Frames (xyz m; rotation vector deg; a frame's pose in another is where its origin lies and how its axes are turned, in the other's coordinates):
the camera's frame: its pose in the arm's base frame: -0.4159 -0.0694 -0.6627 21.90 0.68 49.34
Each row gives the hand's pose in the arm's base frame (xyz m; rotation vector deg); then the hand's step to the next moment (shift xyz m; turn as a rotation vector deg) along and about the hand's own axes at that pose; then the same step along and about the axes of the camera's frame.
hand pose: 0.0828 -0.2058 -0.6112 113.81 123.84 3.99
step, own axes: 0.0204 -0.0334 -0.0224 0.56 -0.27 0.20
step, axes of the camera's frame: -0.0088 0.0442 0.0003 0.16 0.40 -0.50
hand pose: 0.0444 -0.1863 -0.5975 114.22 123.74 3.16
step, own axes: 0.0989 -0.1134 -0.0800 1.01 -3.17 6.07
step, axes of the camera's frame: -0.0082 0.1700 -0.0083 -2.30 -0.58 -6.50
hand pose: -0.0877 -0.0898 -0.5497 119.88 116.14 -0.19
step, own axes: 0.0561 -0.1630 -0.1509 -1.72 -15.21 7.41
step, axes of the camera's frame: -0.0417 0.2202 0.0477 -12.43 5.59 -10.17
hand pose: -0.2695 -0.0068 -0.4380 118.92 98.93 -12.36
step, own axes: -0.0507 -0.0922 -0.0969 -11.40 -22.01 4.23
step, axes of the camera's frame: -0.0575 0.1171 0.0587 -22.47 10.18 -4.87
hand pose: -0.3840 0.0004 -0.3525 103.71 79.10 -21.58
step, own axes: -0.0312 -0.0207 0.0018 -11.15 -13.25 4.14
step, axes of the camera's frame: -0.0330 0.0132 0.0118 -17.02 5.22 -0.12
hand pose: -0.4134 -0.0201 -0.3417 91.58 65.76 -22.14
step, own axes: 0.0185 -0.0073 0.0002 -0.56 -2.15 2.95
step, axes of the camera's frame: 0.0055 -0.0033 -0.0188 -3.22 -1.52 -0.99
